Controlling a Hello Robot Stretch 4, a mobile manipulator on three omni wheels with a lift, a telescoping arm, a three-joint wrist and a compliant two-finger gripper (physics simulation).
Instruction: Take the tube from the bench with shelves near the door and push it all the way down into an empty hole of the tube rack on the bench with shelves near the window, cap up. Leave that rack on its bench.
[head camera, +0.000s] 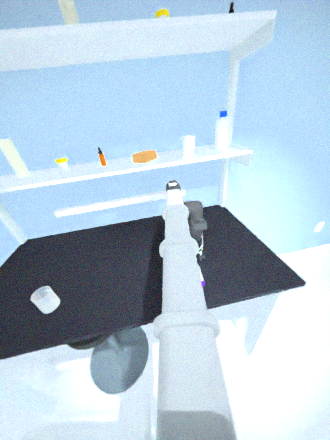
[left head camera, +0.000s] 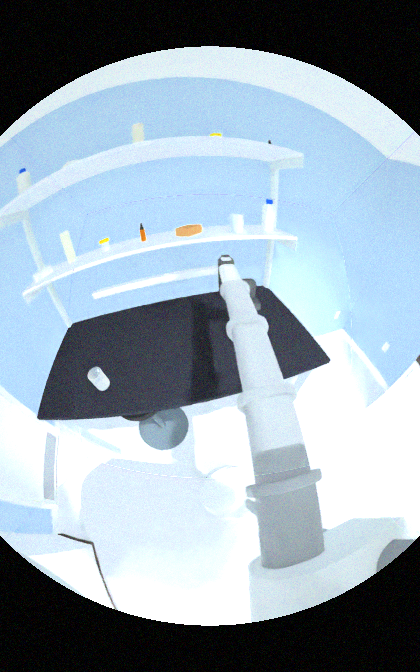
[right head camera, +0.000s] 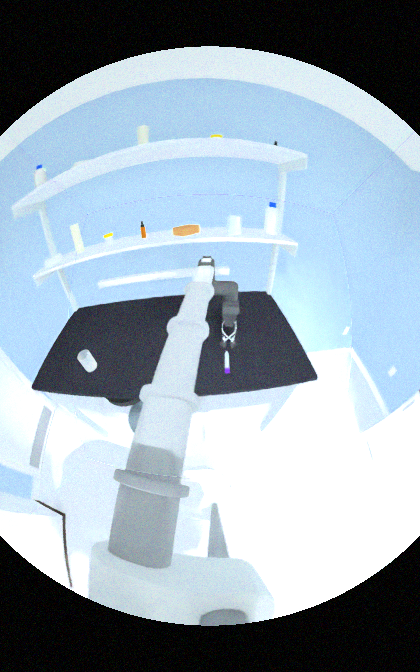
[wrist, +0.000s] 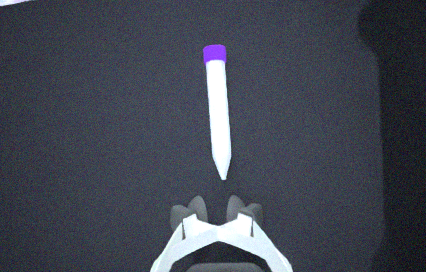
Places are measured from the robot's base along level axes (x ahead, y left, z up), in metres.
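Where they show: gripper, fingertip midpoint: (head camera: 197, 260) (wrist: 216, 212).
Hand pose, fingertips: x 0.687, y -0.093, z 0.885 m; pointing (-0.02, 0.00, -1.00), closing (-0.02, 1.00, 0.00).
Observation:
Each offset is from my fingertips to the centre of the thing. "spot": to the spot under its first point. Level surfaces: height alone.
A white tube with a purple cap @(0.091 m back, 0.003 m left, 0.010 m up) (wrist: 219, 110) (right head camera: 227, 362) lies flat on the black bench top @(0.000 m up) (head camera: 100, 265) (left head camera: 150, 345) (right head camera: 280, 350). In the wrist view its pointed end faces the gripper and its cap is farther off. In the head view the arm hides most of it. My gripper (wrist: 216, 212) (right head camera: 228, 344) points down above the bench, just behind the pointed end of the tube. Its two fingers stand partly apart with a gap between them, and it is open and empty. The tube rack and the window bench do not show.
A translucent cup @(0.201 m back, 0.670 m left, 0.045 m up) (head camera: 46, 300) (left head camera: 98, 379) (right head camera: 87, 360) is on the left of the bench top. Two shelves (head camera: 120, 169) (left head camera: 170, 150) above the bench's back hold bottles, an orange block @(spot: 0.259 m ahead, 0.221 m left, 0.487 m up) (head camera: 144, 156) and small jars. A grey round stool (head camera: 120, 360) (left head camera: 164, 428) stands at the bench's front edge.

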